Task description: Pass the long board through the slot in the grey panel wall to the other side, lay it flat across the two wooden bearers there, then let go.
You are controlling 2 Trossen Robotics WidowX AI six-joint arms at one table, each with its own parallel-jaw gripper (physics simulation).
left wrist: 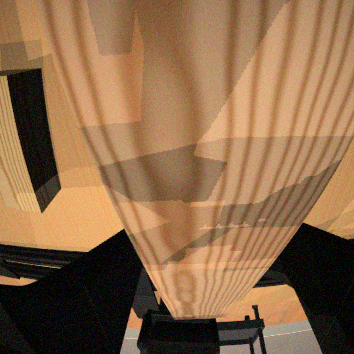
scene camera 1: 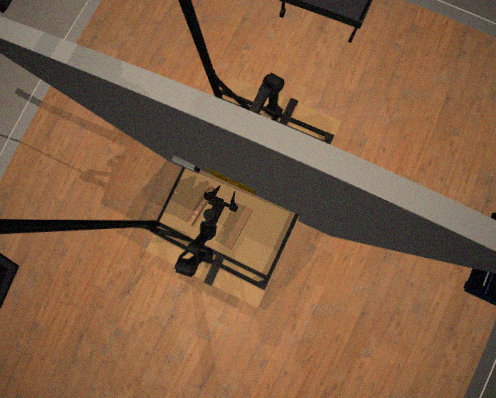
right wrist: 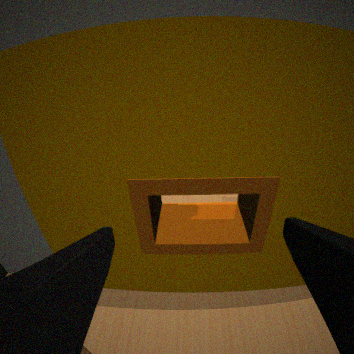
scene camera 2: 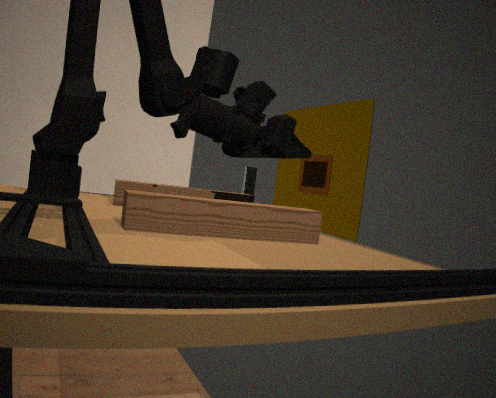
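The long board [left wrist: 175, 175], pale striped wood, fills the middle of the left wrist view. My left gripper [left wrist: 208, 227] is shut on it, one black finger at each side. The slot's brown frame [scene camera 2: 314, 191] [right wrist: 203, 186] sits low in the yellow patch of the grey panel wall [scene camera 1: 300, 185] [scene camera 2: 425, 150]; no board shows in its opening. My right gripper [scene camera 1: 225, 191] [scene camera 2: 307, 154] [right wrist: 199, 232] is open and empty, facing the slot. Two wooden bearers lie on its side: a nearer bearer [scene camera 2: 220, 217] and a farther bearer [scene camera 2: 165, 189]. The board's far end is hidden.
My left arm [scene camera 1: 272, 85] stands beyond the wall. A wooden block [left wrist: 15, 145] stands at the left of the left wrist view. The yellow patch [scene camera 2: 345, 135] [right wrist: 200, 100] surrounds the slot. A black rail [scene camera 2: 250, 287] runs along the table's near edge.
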